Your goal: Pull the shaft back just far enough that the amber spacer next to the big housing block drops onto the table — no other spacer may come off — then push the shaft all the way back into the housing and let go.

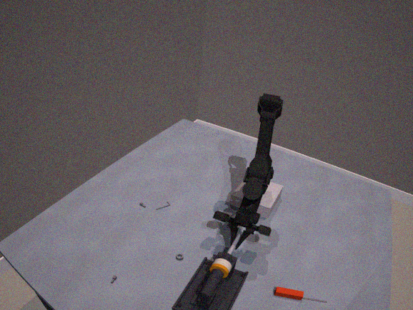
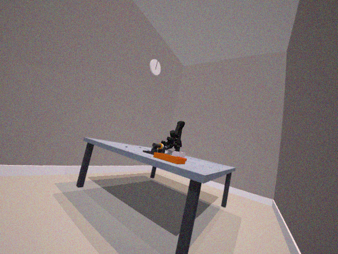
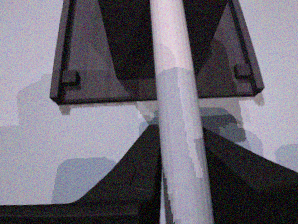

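My gripper tip is 4 cm short of the pale grey shaft and 3 cm below it. Also, from my gripper tip: thin hex key (32 cm to the right, 13 cm behind, 5 cm below); red-handled screwdriver (27 cm to the left, 6 cm ahead, 5 cm below).
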